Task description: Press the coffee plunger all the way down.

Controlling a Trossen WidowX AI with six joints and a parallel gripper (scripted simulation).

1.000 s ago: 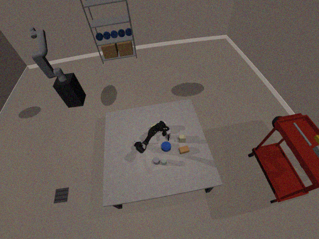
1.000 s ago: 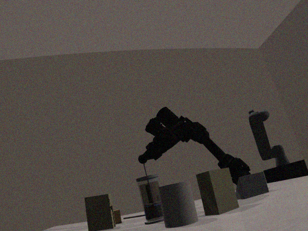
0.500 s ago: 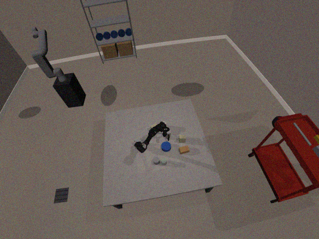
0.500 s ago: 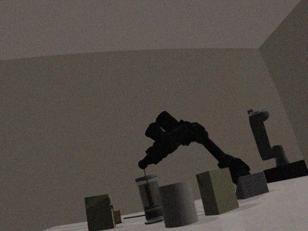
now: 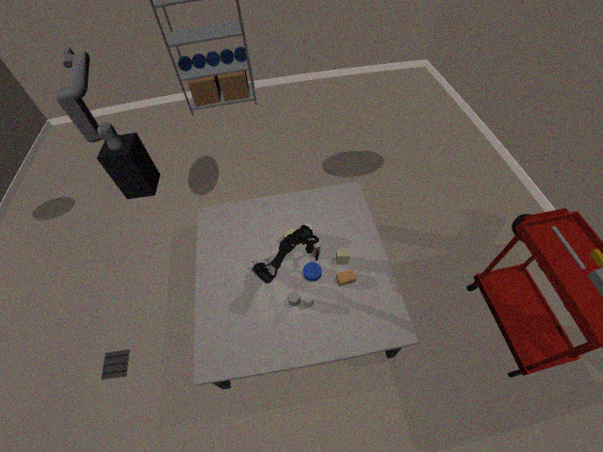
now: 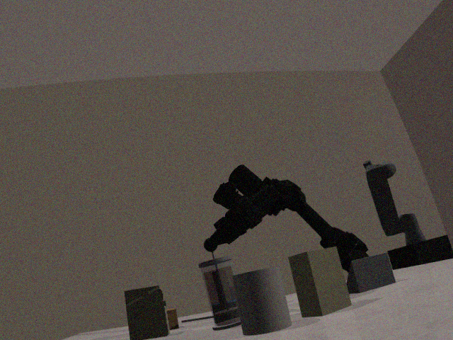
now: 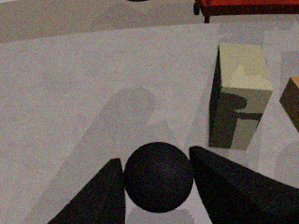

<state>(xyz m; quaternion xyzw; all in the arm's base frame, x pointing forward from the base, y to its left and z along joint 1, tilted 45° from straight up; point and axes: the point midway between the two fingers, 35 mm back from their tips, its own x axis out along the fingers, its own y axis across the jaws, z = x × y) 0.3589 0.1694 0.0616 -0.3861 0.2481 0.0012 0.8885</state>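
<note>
The coffee press lies 10 mm behind my gripper tip, 20 mm to the right of it and 90 mm below it. From my gripper tip the other things lie so: white cylinder 60 mm behind, 150 mm to the left, 130 mm below; orange block 150 mm ahead, 220 mm to the right, 150 mm below.
</note>
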